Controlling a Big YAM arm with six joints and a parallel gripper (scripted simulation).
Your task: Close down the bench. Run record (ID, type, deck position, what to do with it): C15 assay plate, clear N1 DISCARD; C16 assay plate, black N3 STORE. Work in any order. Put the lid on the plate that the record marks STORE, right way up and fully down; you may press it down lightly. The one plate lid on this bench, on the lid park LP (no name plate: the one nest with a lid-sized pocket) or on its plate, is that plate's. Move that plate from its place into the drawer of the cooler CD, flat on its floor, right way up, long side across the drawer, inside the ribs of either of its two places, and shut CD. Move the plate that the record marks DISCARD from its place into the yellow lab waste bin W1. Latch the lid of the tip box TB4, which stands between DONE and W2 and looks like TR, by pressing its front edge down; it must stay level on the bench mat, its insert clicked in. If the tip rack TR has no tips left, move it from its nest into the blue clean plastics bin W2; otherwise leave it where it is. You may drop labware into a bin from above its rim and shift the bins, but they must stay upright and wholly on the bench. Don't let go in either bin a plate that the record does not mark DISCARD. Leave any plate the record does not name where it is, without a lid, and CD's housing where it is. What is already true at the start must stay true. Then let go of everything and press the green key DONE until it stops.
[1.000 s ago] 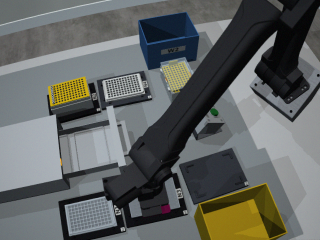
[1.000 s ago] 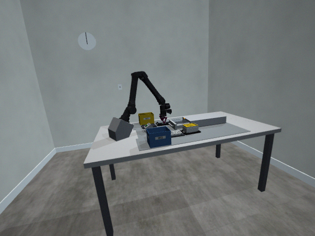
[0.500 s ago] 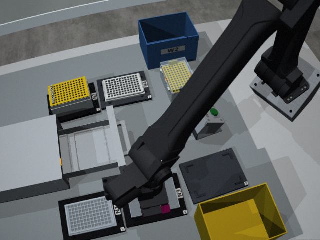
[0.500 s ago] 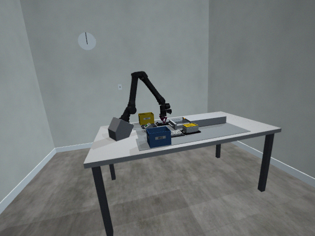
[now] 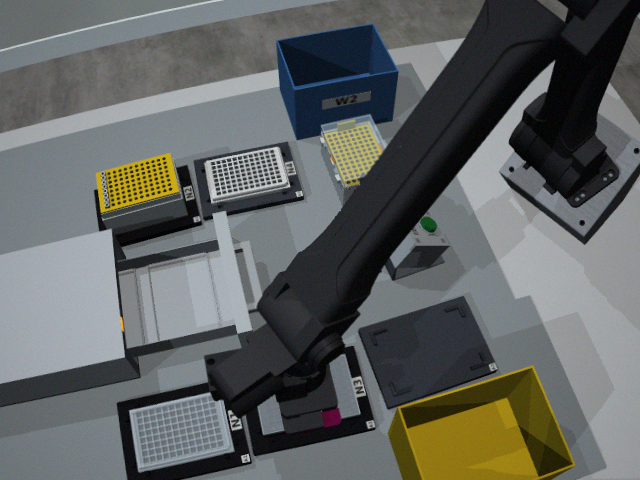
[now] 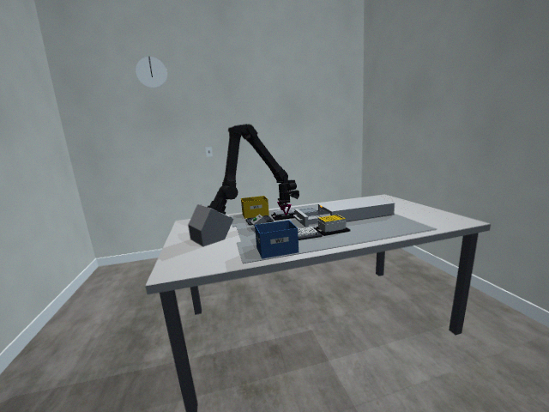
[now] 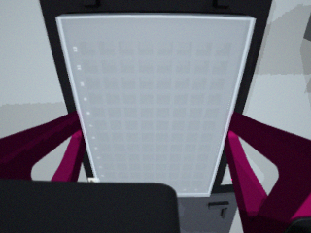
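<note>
Right now my hand is 20 mm above the nest N3. Round my hand: nest n1 (170 mm ahead, 20 mm to the right, 20 mm below); then plate lid (right at my hand); then black plate (right at my hand).
</note>
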